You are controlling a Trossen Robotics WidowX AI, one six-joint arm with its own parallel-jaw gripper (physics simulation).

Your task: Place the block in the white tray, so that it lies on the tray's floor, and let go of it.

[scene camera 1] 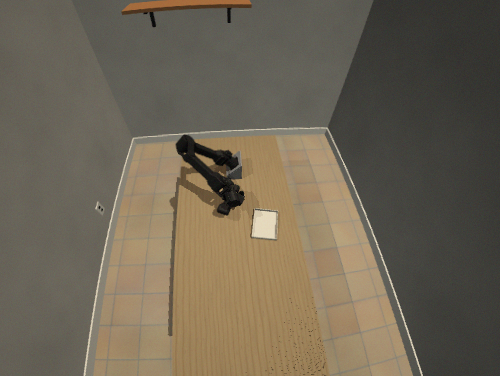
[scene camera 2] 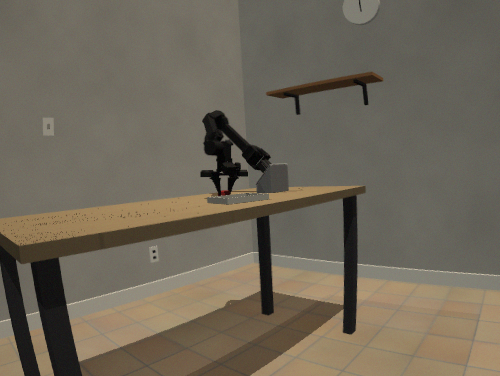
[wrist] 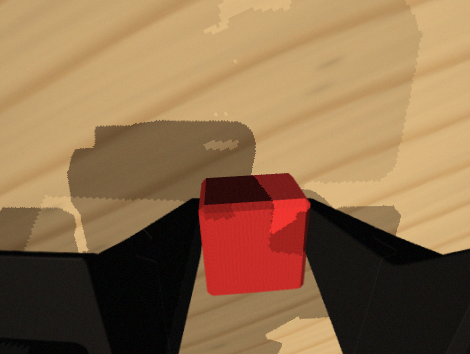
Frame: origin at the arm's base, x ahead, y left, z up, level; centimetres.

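Seen in the pictures: gripper, fingertip midpoint: [scene camera 1: 228, 207] [scene camera 2: 224, 194] [wrist: 251, 209]; arm's base, origin of the base link: [scene camera 1: 234, 163] [scene camera 2: 270, 172].
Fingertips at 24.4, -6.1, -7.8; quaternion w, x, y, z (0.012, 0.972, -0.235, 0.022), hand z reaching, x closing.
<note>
Offsets run from my fingertips to a thing's top centre, as dx, dy, dz. Level surfaces: height alone.
A red block {-0.4, -0.8, +1.7} [scene camera 2: 224, 193] [wrist: 254, 250] is between the two black fingers. My gripper [scene camera 2: 225, 194] [wrist: 251, 209] is shut on it, with a finger against each side in the wrist view. The block is upright and low at the table top; whether it touches the wood I cannot tell. In scene camera 1 the arm's wrist hides the block and the fingertips. The white tray {+13.0, +18.1, +1.0} [scene camera 1: 265, 226] [scene camera 2: 242, 199] is a shallow, low-walled tray on the table, beside the gripper and apart from it. Its floor shows bare in scene camera 1.
The wooden table {dz -1.0} [scene camera 1: 225, 300] [scene camera 2: 150, 212] carries the arm and the tray. The arm's grey base mount [scene camera 1: 237, 172] [scene camera 2: 275, 179] stands behind the gripper, near the wall. A wooden shelf [scene camera 1: 187, 6] [scene camera 2: 325, 85] hangs high on the wall.
</note>
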